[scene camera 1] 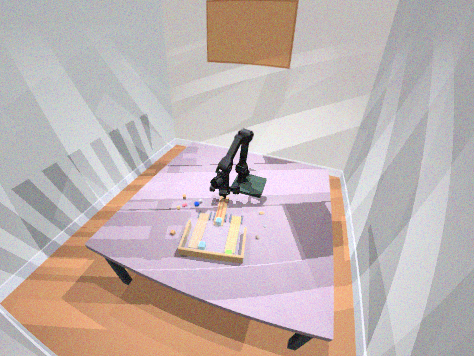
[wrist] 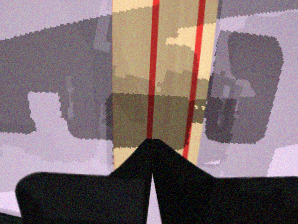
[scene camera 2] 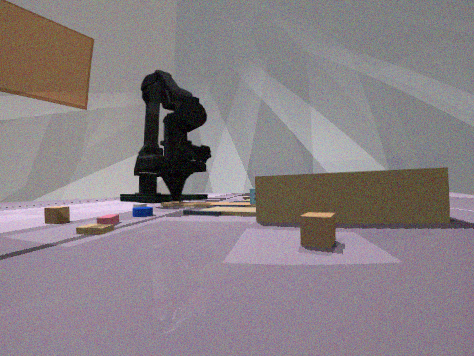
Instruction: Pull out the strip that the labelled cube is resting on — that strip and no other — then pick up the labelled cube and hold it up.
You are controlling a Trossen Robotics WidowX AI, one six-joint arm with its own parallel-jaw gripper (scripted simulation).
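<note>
The wrist view, too, shows the gripper, which is shut and holds nothing. A strip is also visible in the scene.
</note>
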